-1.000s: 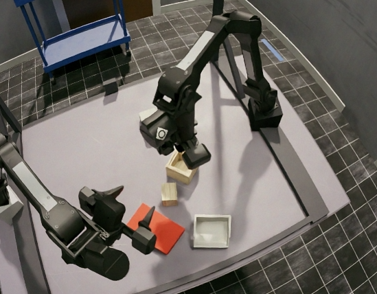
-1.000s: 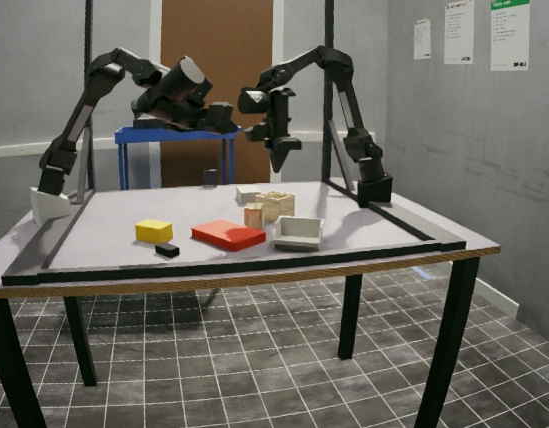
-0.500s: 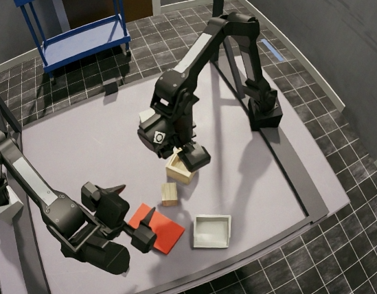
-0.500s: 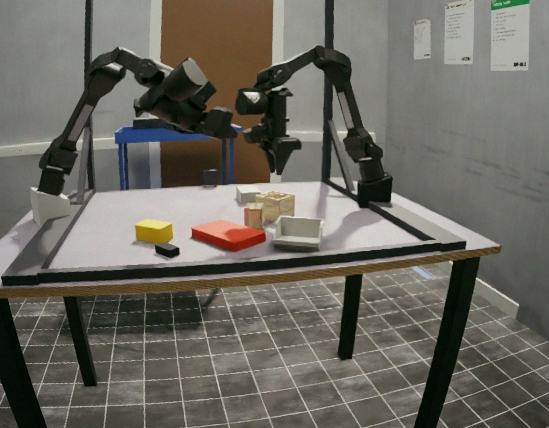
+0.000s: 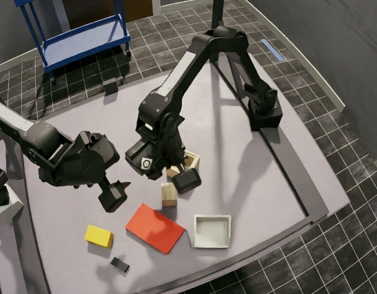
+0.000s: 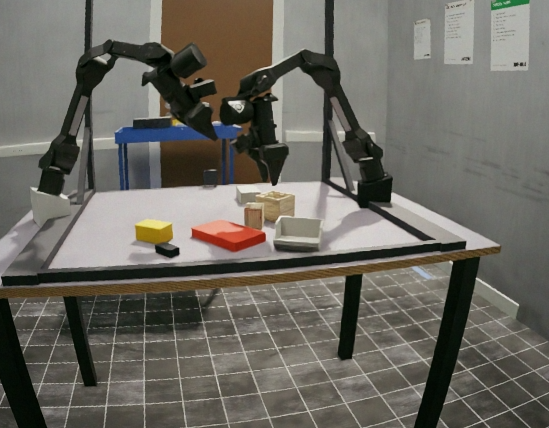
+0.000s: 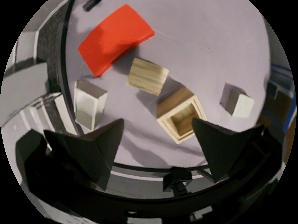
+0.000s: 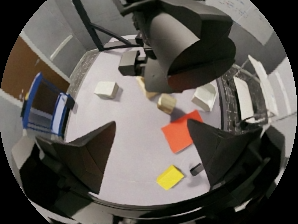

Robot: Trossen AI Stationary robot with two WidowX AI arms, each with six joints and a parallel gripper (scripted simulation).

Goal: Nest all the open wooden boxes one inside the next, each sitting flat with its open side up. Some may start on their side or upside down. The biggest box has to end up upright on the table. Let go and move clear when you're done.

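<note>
Right now the small wooden box is 110 mm below my left hand, 30 mm to the right of it and 30 mm ahead of it. Also, from my left hand: pale grey tray (180 mm ahead, 110 mm below, 30 mm to the left); white block (240 mm behind, 120 mm below); flat red block (120 mm to the right, 120 mm below, 100 mm ahead).
</note>
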